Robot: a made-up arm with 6 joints. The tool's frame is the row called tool. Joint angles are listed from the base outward.
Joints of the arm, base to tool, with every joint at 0 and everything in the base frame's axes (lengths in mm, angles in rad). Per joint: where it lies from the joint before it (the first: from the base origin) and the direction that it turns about. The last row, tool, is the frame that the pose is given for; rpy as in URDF.
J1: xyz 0 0 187 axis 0 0 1
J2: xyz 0 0 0 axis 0.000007 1 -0.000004
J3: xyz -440 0 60 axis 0.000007 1 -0.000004
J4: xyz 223 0 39 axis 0.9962 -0.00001 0.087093
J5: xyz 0 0 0 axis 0.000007 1 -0.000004
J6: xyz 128 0 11 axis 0.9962 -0.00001 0.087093
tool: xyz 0 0 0 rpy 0 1.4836 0
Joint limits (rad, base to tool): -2.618..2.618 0..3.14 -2.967..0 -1.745..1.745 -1.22..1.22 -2.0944..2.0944
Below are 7 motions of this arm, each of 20 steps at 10 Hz.
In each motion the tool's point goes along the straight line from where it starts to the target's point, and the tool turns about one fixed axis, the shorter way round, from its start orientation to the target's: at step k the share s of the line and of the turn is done. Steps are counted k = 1, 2, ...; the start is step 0. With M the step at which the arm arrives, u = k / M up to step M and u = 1 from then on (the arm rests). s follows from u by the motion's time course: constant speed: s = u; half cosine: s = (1 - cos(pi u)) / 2; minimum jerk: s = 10 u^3 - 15 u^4 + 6 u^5.
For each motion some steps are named. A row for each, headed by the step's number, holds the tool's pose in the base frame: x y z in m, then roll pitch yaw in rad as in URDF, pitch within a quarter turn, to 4 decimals.
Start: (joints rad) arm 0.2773 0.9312 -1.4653 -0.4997 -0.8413 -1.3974
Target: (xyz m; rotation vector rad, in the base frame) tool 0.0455 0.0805 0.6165 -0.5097 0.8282 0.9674
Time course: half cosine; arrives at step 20
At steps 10, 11, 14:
10: 0.0061 0.0593 0.7288 -0.5670 0.2641 -0.3382
11: 0.0123 0.0627 0.7112 -0.5677 0.3923 -0.1834
14: 0.0293 0.0718 0.6628 -0.4367 0.7261 0.3187

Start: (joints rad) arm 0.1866 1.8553 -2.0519 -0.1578 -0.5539 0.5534
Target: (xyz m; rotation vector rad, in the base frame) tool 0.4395 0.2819 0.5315 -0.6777 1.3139 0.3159
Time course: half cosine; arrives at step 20
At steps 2, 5, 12, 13, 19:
2: 0.4675 0.1037 0.7630 0.2760 0.7145 0.7361
5: 0.4640 0.1259 0.7341 0.2113 0.8133 0.6984
12: 0.4494 0.2188 0.6135 -0.3110 1.1813 0.2792
13: 0.4473 0.2320 0.5963 -0.4565 1.2194 0.1477
19: 0.4397 0.2808 0.5330 -1.2050 1.2730 -0.5497

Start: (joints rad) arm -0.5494 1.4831 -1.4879 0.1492 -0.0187 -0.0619
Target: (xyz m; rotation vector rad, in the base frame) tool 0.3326 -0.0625 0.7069 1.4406 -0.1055 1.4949
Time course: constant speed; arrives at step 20
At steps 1, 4, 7, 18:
1: 0.3177 -0.1878 0.6857 1.0134 1.3292 0.4795
4: 0.3200 -0.1680 0.6891 1.2455 0.9831 0.7536
7: 0.3224 -0.1482 0.6924 1.2887 0.6278 0.8435
18: 0.3310 -0.0757 0.7047 1.1845 -0.6731 1.0940

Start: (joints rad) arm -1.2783 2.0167 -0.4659 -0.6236 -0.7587 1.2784
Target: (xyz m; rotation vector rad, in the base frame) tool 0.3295 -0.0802 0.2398 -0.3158 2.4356 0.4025
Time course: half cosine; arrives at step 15
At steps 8, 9, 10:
8: 0.2516 -0.1956 0.2447 2.4735 0.6408 2.2174
9: 0.2694 -0.1693 0.2436 2.5532 0.6799 2.4563
10: 0.2860 -0.1447 0.2425 2.6386 0.7018 2.6882

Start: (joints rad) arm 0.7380 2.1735 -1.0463 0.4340 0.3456 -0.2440
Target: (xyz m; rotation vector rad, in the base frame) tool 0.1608 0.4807 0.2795 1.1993 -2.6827 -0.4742
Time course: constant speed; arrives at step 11
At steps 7, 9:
7: 0.2207 0.4226 0.2530 2.8551 0.0495 -2.4010
9: 0.1908 0.4516 0.2662 2.8197 0.0136 -2.3497

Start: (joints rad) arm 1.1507 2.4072 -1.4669 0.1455 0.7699 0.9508
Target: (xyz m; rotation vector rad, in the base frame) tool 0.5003 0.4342 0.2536 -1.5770 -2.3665 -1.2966
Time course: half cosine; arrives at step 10
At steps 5, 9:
5: 0.3510 0.4588 0.2031 2.7177 -0.1756 2.6685
9: 0.4930 0.4354 0.2511 2.3975 -0.4286 2.1703

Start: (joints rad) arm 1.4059 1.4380 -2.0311 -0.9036 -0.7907 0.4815
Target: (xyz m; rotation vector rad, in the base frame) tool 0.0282 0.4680 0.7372 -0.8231 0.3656 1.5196
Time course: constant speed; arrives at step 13
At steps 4, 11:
4: -0.0176 0.2882 0.8422 -0.5785 0.3677 1.2580
11: 0.0180 0.4280 0.7605 -0.4087 0.6695 1.4167

